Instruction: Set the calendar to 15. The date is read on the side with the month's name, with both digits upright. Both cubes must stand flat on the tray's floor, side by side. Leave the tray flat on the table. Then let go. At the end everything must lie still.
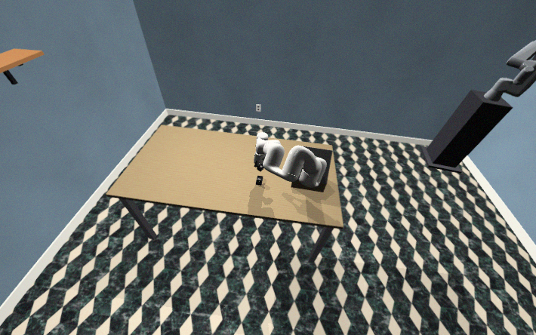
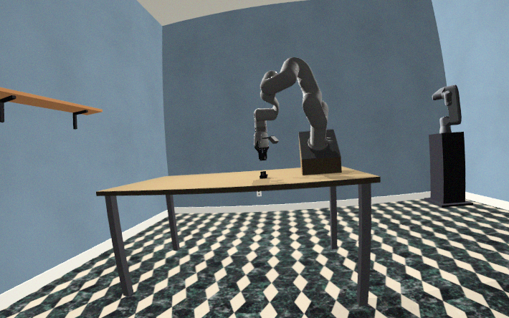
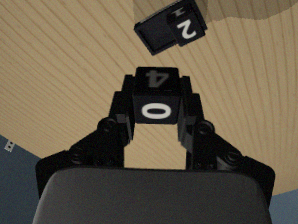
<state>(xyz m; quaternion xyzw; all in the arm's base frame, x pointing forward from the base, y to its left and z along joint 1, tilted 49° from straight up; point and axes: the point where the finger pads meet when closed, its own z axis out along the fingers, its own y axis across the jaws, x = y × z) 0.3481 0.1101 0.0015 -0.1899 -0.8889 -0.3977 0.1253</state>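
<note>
My hand is 1 cm above the black digit cube. From my hand the other things lie so: black cube (11 cm below, 4 cm to the left).
</note>
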